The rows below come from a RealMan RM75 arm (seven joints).
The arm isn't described. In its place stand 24 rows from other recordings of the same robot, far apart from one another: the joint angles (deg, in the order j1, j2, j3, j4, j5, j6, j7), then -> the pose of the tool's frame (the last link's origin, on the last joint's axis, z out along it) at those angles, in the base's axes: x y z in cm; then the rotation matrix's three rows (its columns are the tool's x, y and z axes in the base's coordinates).
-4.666 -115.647 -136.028 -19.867 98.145 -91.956 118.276 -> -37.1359, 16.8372, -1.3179; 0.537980, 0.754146, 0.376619; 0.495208, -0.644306, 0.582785; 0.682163, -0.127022, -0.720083
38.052 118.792 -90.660 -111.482 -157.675 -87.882 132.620 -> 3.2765, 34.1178, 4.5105; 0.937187, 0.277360, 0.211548; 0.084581, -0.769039, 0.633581; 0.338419, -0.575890, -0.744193
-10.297 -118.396 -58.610 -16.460 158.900 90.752 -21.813 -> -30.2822, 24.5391, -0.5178; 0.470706, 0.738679, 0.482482; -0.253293, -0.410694, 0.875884; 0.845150, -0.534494, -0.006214
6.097 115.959 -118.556 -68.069 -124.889 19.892 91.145 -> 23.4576, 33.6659, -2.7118; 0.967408, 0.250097, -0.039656; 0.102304, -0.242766, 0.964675; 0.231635, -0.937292, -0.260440
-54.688 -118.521 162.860 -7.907 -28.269 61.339 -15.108 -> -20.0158, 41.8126, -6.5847; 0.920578, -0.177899, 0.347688; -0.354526, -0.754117, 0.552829; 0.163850, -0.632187, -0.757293
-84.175 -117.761 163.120 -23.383 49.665 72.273 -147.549 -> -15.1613, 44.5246, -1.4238; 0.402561, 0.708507, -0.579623; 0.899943, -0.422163, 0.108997; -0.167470, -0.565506, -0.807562
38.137 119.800 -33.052 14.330 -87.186 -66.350 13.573 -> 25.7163, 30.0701, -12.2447; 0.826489, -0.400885, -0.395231; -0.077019, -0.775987, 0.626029; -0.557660, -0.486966, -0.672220
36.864 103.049 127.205 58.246 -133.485 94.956 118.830 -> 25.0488, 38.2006, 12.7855; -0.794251, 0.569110, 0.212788; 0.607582, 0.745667, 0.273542; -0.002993, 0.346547, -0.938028
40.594 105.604 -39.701 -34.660 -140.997 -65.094 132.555 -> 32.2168, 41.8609, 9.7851; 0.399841, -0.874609, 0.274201; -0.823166, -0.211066, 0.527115; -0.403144, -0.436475, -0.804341
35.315 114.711 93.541 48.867 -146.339 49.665 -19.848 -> 27.2191, 40.3257, -2.4388; 0.572051, -0.670867, 0.471906; -0.810276, -0.372910, 0.452095; -0.127317, -0.640996, -0.756911
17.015 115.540 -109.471 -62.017 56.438 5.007 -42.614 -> 23.8548, 37.3883, -4.5822; 0.855230, -0.514202, 0.064635; -0.325193, -0.435345, 0.839478; -0.403523, -0.738966, -0.539535
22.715 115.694 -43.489 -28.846 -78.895 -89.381 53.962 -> 28.0313, 32.2749, 4.9950; 0.653932, -0.447395, -0.610091; 0.083744, -0.758647, 0.646097; -0.751905, -0.473595, -0.458637
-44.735 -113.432 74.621 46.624 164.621 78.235 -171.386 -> -27.2562, 39.3451, 2.0583; 0.241179, 0.649394, -0.721194; 0.968177, -0.212172, 0.132725; -0.066826, -0.730254, -0.679900
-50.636 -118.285 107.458 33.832 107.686 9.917 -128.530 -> -15.0309, 45.7270, -9.1238; 0.910991, 0.409816, -0.046336; 0.307547, -0.600170, 0.738384; 0.274792, -0.686912, -0.672787
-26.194 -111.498 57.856 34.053 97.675 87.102 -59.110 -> -27.8824, 32.1465, 1.6838; 0.905097, 0.158987, 0.394363; 0.029232, -0.948537, 0.315313; 0.424199, -0.273861, -0.863166
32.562 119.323 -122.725 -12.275 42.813 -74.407 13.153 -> 25.3161, 37.4149, 0.4062; 0.549783, -0.740854, -0.385841; 0.292509, -0.261913, 0.919696; -0.782417, -0.618495, 0.072711
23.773 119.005 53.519 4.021 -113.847 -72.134 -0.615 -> 37.6423, 31.1476, 4.5450; 0.774275, -0.626846, 0.086965; 0.102917, 0.260310, 0.960024; -0.624425, -0.734373, 0.266064
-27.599 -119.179 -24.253 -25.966 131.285 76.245 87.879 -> -20.0028, 30.0723, -8.5146; 0.509784, -0.588079, 0.627920; -0.629993, 0.241858, 0.737979; -0.585858, -0.771795, -0.247190
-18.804 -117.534 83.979 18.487 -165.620 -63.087 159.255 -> -32.9531, 33.1335, 1.0712; 0.741878, 0.626938, 0.237836; -0.060591, -0.290566, 0.954935; 0.667792, -0.722856, -0.177577
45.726 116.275 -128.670 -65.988 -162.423 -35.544 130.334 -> 9.4073, 37.1787, -13.0977; 0.688473, 0.704834, 0.170918; 0.496573, -0.629871, 0.597225; 0.528601, -0.326300, -0.783651
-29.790 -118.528 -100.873 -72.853 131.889 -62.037 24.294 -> -17.3648, 39.1738, -0.1488; 0.614970, 0.782989, -0.093485; 0.706354, -0.494282, 0.506705; 0.350536, -0.377642, -0.857036
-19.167 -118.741 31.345 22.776 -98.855 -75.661 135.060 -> -34.6449, 30.8344, 3.5654; 0.701950, 0.644729, 0.302638; 0.036203, -0.456669, 0.888900; 0.711305, -0.613007, -0.343900
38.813 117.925 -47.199 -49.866 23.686 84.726 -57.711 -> 28.6242, 36.1493, 2.0514; 0.628374, -0.693213, 0.352991; -0.768756, -0.622780, 0.145461; 0.119000, -0.362768, -0.924250
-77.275 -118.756 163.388 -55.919 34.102 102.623 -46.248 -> -19.0067, 39.1647, 7.2553; 0.918138, -0.167081, -0.359315; -0.166191, -0.985521, 0.033606; -0.359727, 0.028860, -0.932611
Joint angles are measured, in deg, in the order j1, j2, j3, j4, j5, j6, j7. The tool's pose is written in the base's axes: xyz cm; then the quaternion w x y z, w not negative. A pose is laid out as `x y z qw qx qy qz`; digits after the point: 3 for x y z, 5 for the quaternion.
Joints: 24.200 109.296 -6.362 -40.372 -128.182 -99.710 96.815
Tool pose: 35.552 28.784 12.884 0.25020 -0.81730 0.43067 0.28974
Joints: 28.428 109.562 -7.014 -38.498 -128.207 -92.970 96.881
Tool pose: 34.513 32.221 12.298 0.27290 -0.81514 0.42356 0.28577
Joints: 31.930 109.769 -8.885 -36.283 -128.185 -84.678 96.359
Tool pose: 33.853 35.321 11.535 0.30274 -0.81248 0.41970 0.26846
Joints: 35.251 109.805 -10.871 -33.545 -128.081 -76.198 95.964
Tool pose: 33.194 38.155 10.742 0.33193 -0.80750 0.41862 0.25005
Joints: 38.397 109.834 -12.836 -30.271 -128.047 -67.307 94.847
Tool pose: 32.636 40.670 9.787 0.36276 -0.80259 0.41585 0.22654
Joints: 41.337 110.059 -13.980 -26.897 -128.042 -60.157 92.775
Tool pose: 31.842 42.614 8.585 0.38392 -0.80240 0.40731 0.20703
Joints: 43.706 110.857 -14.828 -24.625 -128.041 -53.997 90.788
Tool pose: 31.089 44.021 7.336 0.40272 -0.80223 0.39846 0.18833
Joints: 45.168 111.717 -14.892 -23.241 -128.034 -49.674 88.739
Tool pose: 30.659 44.787 6.378 0.41768 -0.80151 0.39076 0.17446
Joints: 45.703 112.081 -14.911 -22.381 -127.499 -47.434 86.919
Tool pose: 30.564 45.079 5.946 0.42715 -0.80108 0.38455 0.16713
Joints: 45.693 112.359 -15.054 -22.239 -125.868 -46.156 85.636
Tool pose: 30.580 45.229 5.947 0.43709 -0.79618 0.38244 0.16966
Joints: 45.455 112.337 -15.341 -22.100 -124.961 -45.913 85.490
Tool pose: 30.704 45.179 5.987 0.43925 -0.79319 0.38489 0.17253
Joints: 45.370 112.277 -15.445 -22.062 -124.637 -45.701 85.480
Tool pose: 30.785 45.184 6.073 0.44125 -0.79141 0.38602 0.17308
